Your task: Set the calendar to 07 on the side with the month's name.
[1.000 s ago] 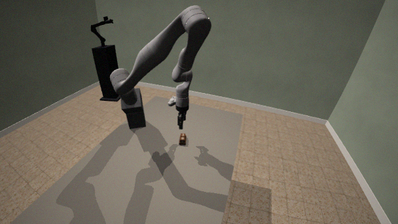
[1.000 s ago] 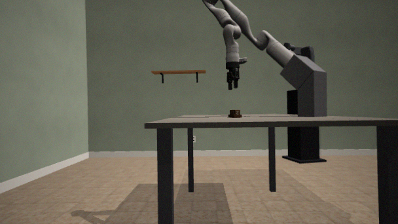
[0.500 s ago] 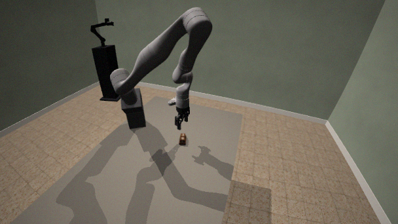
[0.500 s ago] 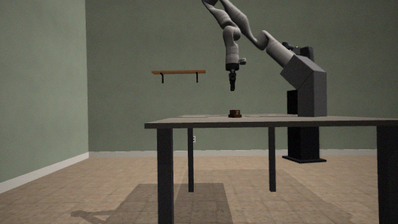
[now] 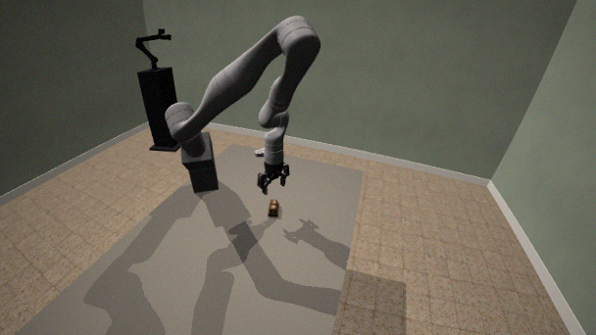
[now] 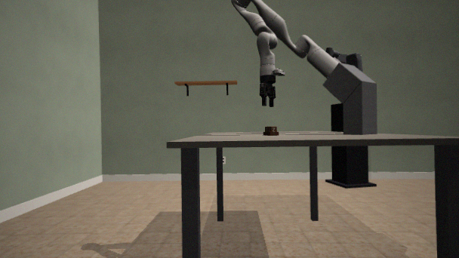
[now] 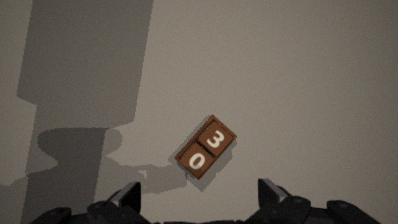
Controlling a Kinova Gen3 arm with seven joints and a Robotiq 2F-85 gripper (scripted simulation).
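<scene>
My hand is 14 cm above the calendar tray, 2 cm to the right of it and 1 cm past it.
</scene>
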